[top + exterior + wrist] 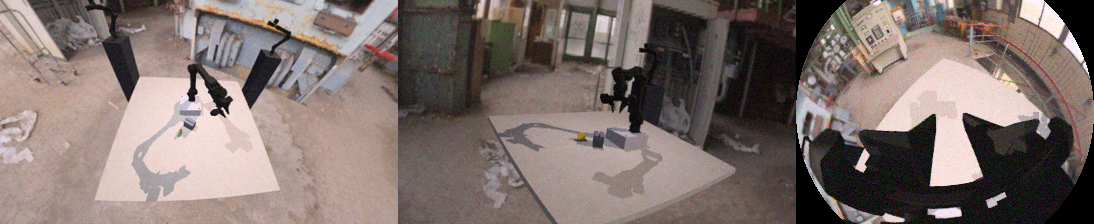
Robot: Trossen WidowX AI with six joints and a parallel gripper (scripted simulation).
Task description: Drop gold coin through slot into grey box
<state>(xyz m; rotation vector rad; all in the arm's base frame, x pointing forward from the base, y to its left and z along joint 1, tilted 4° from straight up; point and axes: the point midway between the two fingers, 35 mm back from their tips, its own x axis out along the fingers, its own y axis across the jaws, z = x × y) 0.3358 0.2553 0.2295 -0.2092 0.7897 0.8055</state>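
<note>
My gripper tip is 340 mm to the left of the gold coin and 270 mm above it.
</note>
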